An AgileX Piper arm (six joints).
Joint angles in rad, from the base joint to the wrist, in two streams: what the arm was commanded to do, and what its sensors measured. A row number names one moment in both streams.
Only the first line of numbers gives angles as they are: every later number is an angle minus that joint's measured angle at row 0.
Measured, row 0:
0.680 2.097 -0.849 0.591 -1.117 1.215
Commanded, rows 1 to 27:
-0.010 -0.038 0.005 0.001 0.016 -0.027
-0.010 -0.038 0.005 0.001 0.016 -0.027
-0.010 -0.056 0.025 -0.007 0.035 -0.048
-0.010 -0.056 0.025 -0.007 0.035 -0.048
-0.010 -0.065 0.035 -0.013 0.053 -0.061
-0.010 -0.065 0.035 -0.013 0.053 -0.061
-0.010 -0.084 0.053 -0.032 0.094 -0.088
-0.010 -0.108 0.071 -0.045 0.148 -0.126
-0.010 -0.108 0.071 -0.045 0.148 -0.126
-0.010 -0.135 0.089 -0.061 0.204 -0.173
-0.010 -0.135 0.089 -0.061 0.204 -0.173
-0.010 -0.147 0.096 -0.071 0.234 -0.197
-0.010 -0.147 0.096 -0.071 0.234 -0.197
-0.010 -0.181 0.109 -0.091 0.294 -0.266
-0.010 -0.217 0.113 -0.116 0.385 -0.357
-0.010 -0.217 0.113 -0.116 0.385 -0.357
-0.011 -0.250 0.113 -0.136 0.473 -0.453
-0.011 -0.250 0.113 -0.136 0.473 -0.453
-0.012 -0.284 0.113 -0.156 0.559 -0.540
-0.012 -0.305 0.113 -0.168 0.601 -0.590
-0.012 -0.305 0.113 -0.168 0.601 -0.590
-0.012 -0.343 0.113 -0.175 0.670 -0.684
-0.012 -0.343 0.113 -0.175 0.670 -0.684
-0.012 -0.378 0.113 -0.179 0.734 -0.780
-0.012 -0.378 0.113 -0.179 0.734 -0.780
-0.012 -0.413 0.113 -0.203 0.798 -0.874
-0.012 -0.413 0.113 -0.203 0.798 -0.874
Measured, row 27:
-0.005 -0.362 0.113 -0.165 0.705 -0.732
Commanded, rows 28 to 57:
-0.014 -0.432 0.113 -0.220 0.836 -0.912
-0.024 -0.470 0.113 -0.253 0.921 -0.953
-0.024 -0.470 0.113 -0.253 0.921 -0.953
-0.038 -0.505 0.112 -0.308 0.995 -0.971
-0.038 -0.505 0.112 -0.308 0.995 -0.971
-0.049 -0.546 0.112 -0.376 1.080 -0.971
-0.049 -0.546 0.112 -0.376 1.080 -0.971
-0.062 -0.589 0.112 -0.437 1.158 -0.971
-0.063 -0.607 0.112 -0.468 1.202 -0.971
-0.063 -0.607 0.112 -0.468 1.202 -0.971
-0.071 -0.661 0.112 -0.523 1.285 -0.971
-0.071 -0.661 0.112 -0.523 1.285 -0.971
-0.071 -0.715 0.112 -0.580 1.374 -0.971
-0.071 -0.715 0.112 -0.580 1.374 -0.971
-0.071 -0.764 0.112 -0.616 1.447 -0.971
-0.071 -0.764 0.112 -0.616 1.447 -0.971
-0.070 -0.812 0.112 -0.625 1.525 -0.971
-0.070 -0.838 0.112 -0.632 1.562 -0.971
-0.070 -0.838 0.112 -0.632 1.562 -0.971
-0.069 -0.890 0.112 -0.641 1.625 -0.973
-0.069 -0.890 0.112 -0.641 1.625 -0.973
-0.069 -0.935 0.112 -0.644 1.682 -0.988
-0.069 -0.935 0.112 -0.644 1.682 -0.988
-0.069 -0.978 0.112 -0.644 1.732 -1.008
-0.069 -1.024 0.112 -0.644 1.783 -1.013
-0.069 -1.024 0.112 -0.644 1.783 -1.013
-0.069 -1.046 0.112 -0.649 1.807 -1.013
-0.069 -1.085 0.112 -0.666 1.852 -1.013
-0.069 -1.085 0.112 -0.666 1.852 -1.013
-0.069 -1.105 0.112 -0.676 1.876 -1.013
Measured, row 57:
-0.063 -1.051 0.114 -0.650 1.804 -0.998
